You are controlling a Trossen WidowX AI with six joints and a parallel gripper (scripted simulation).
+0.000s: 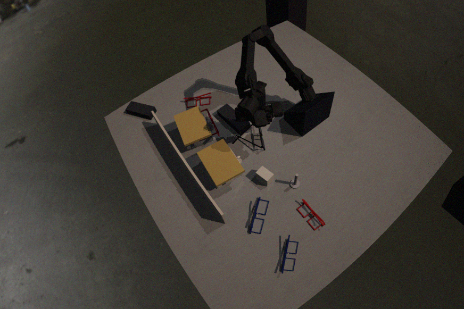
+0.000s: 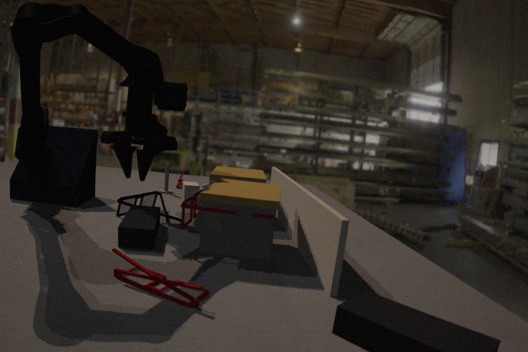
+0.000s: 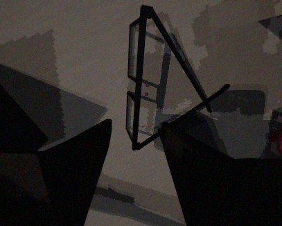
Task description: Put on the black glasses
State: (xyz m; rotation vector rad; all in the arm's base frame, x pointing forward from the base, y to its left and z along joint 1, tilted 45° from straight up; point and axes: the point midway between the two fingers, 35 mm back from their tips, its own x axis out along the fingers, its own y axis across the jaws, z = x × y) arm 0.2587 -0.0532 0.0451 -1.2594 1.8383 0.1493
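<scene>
My gripper tip is 27 cm to the right of the grey post stand, 7 cm short of it and 5 cm above it. From my gripper tip the other things lie so: white block 17 cm to the left, 13 cm ahead, 5 cm below; then display head 21 cm ahead, 4 cm to the left, 2 cm below; then white board 34 cm ahead, 9 cm to the right, 2 cm below.
</scene>
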